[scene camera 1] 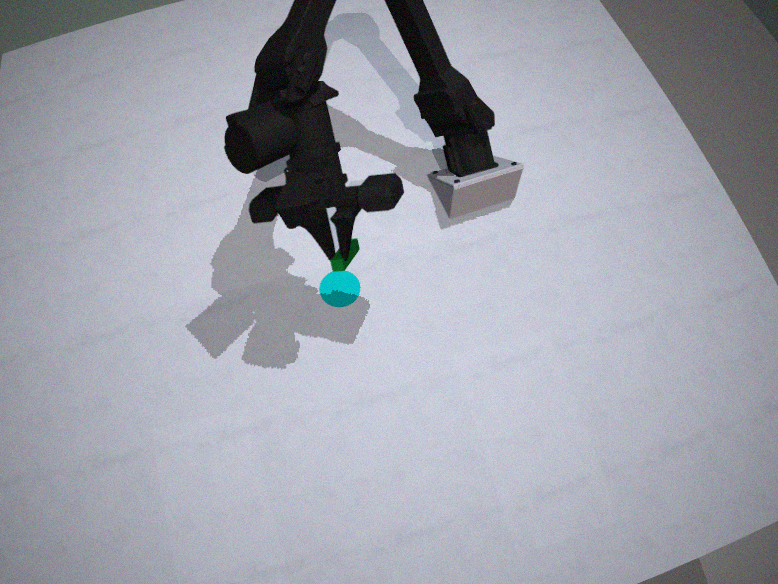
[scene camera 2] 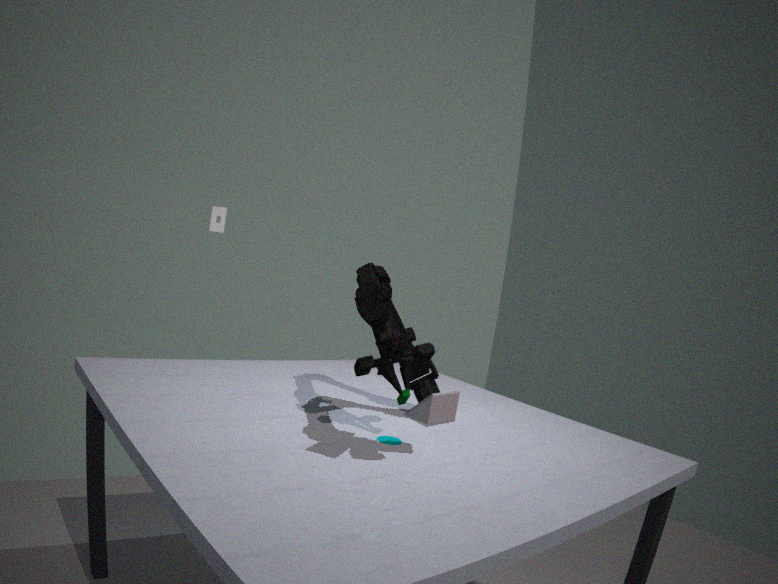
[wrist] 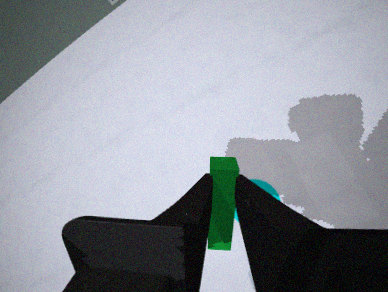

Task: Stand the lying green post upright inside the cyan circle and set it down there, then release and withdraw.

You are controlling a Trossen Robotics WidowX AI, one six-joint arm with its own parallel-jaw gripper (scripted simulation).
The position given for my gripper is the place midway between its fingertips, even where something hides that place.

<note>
My gripper (scene camera 1: 339,260) holds a green post (wrist: 224,170).
My gripper also shows in scene camera 2 (scene camera 2: 404,393) and in the wrist view (wrist: 223,180).
</note>
